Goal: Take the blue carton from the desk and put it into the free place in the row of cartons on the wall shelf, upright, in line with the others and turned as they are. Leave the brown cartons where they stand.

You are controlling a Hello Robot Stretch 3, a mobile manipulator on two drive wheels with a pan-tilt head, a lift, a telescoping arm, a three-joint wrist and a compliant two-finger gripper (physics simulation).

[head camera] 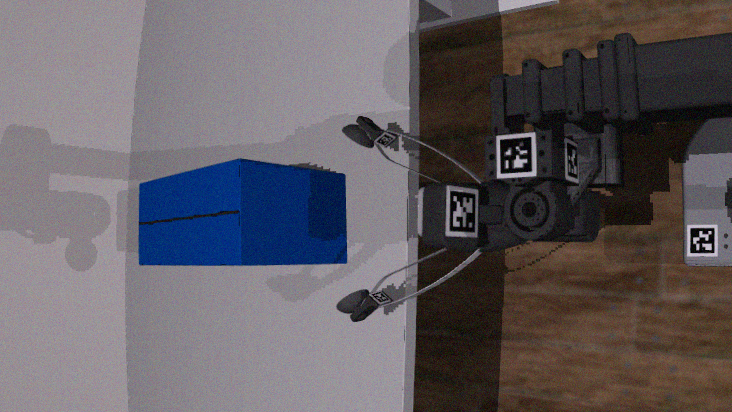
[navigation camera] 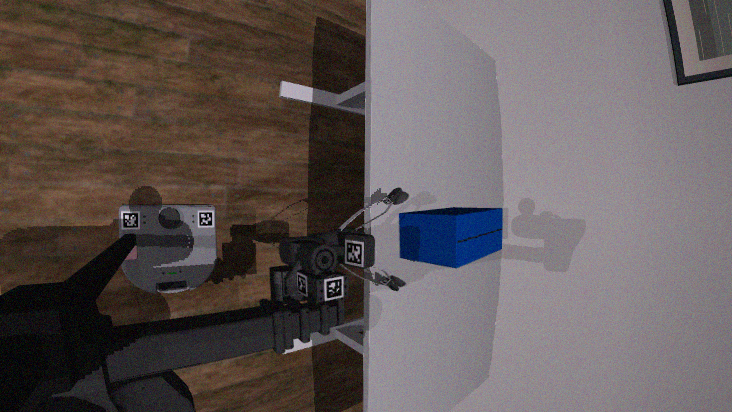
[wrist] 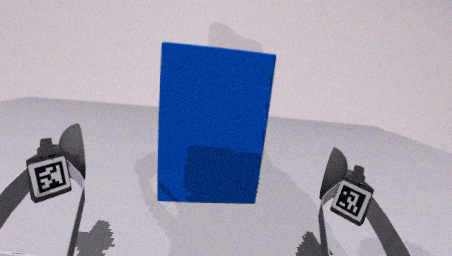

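Seen in the pictures: gripper, between the fingertips: [head camera: 344,218] [navigation camera: 404,239] [wrist: 208,156]; robot's base, origin of its link: [navigation camera: 169,217].
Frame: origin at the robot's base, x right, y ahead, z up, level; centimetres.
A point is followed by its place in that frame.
The blue carton [head camera: 276,214] {y -2.7, x 53.1, z 84.5 cm} [navigation camera: 435,237] {y -2.2, x 53.1, z 84.0 cm} [wrist: 215,110] {y -2.8, x 53.1, z 83.5 cm} stands upright on the desk [head camera: 307,358] {y 17.3, x 60.3, z 72.0 cm} [navigation camera: 430,127] {y 28.8, x 66.9, z 72.0 cm} [wrist: 115,130] {y 19.8, x 80.9, z 72.0 cm}. A dark line runs along the middle of its top in the head and navigation views. My gripper [head camera: 356,219] {y -2.3, x 45.4, z 81.2 cm} [navigation camera: 396,239] {y -2.3, x 45.4, z 81.2 cm} [wrist: 208,156] {y -2.3, x 45.4, z 81.2 cm} is open and empty at the desk's front edge. It points toward the carton's near face, with the fingertips a little short of it and spread wider than the carton. In the wrist view one finger is on each side of the carton, and neither touches it. The wall shelf and the brown cartons do not show.
The arm [head camera: 676,76] {y -10.2, x 8.1, z 92.4 cm} [navigation camera: 194,342] {y -9.7, x 1.1, z 92.4 cm} reaches over the floor to the desk edge. My base [head camera: 701,204] {y -7.0, x 13.1, z 16.0 cm} [navigation camera: 197,258] {y -14.3, x 9.4, z 16.0 cm} stands on the wooden floor. Desk legs [navigation camera: 297,92] stick out below the front edge. A framed picture [navigation camera: 674,56] {y 55.9, x 120.3, z 139.9 cm} hangs on the wall [wrist: 350,60] {y -60.8, x 121.5, z 99.3 cm} behind the desk.
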